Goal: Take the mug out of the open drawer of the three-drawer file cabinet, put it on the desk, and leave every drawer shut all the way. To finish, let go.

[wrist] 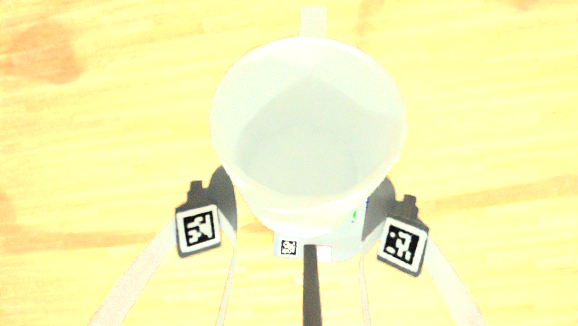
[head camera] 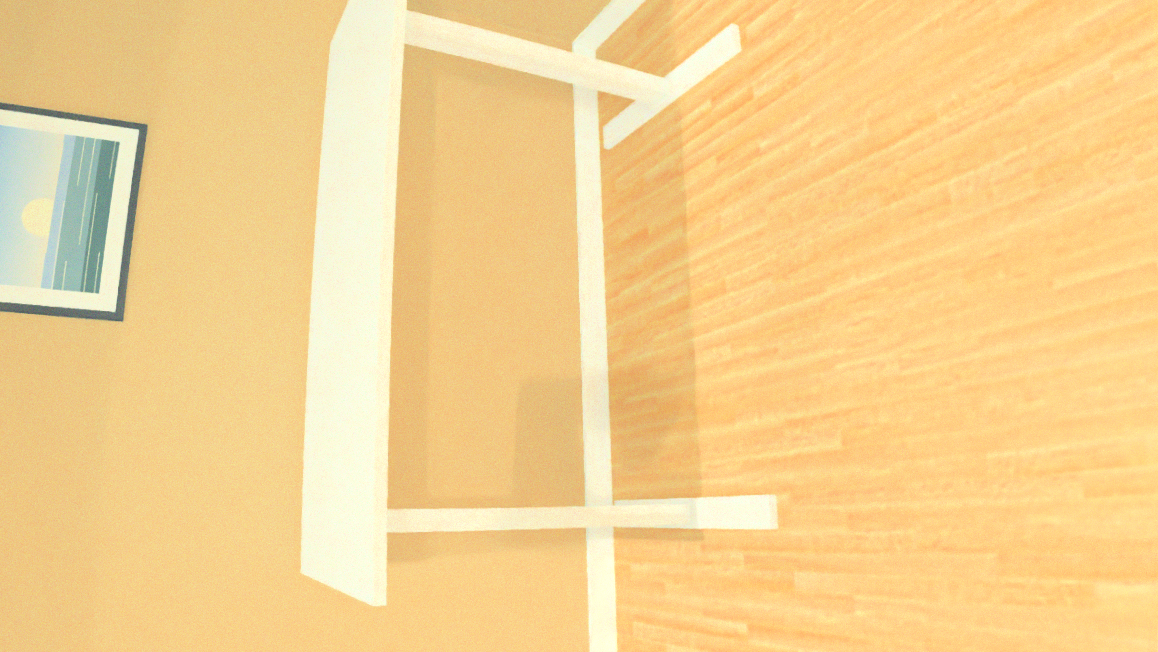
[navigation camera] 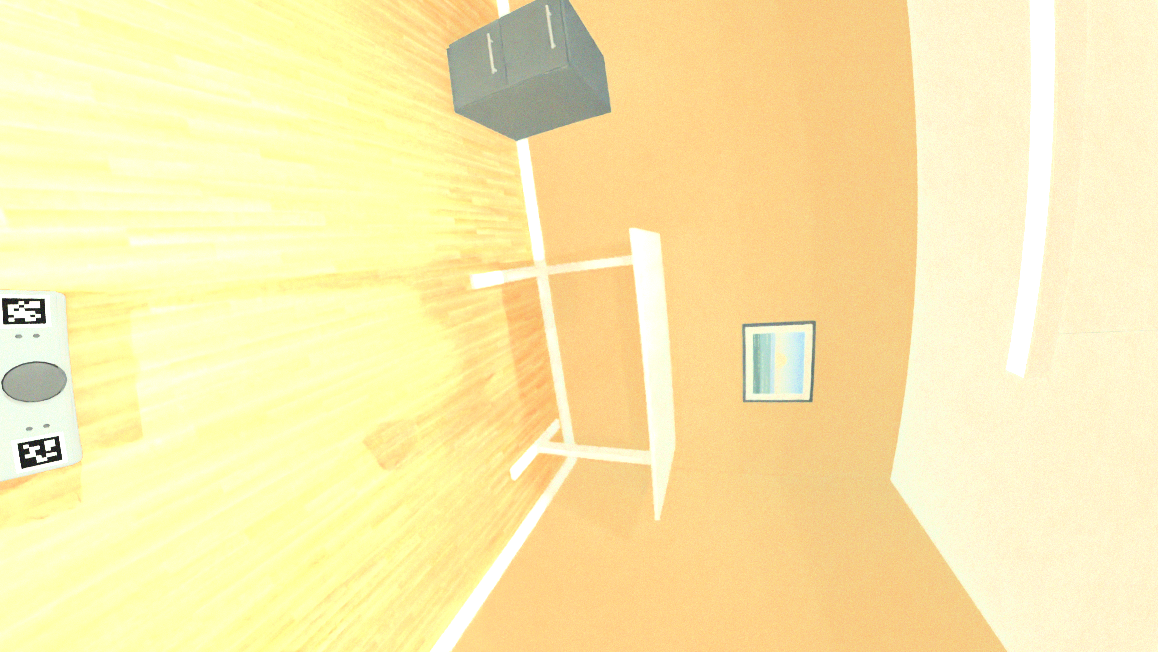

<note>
In view: the gripper [wrist: 301, 191], a white mug [wrist: 307, 126], a white desk [head camera: 345, 520] and a framed picture [head camera: 77, 177].
The white desk shows as well in the navigation camera view [navigation camera: 646, 257]. The framed picture shows as well in the navigation camera view [navigation camera: 778, 357]. The head camera view does not show the white mug: it is out of frame. The navigation camera view does not show the white mug: it is out of frame.
</note>
